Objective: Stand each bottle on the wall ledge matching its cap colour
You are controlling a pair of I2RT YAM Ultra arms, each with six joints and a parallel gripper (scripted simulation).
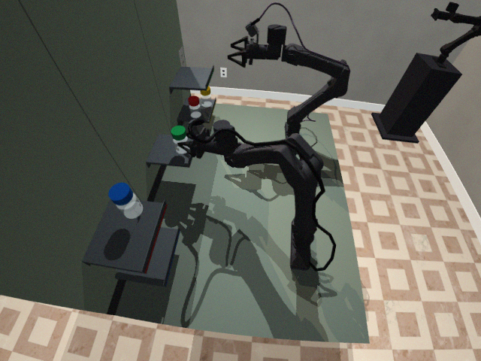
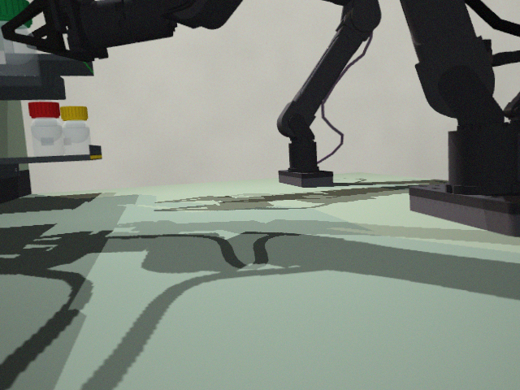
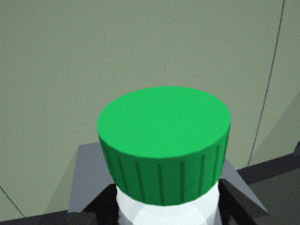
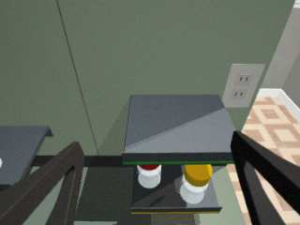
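Right now the green-capped bottle is 10 mm below my left hand and 10 mm ahead of it. Also, from my left hand: blue-capped bottle 330 mm to the left, 80 mm above, 60 mm ahead; then red-capped bottle 350 mm to the right, 110 mm below, 40 mm ahead; then yellow-capped bottle 440 mm to the right, 110 mm below.
Right now my right hand is 340 mm to the right of the green-capped bottle, 210 mm above it and 160 mm short of it. The rest, counted from my right hand: blue-capped bottle (680 mm to the left, 210 mm ahead, 110 mm below); red-capped bottle (300 mm below, 190 mm ahead); yellow-capped bottle (300 mm below, 150 mm ahead, 100 mm to the right).
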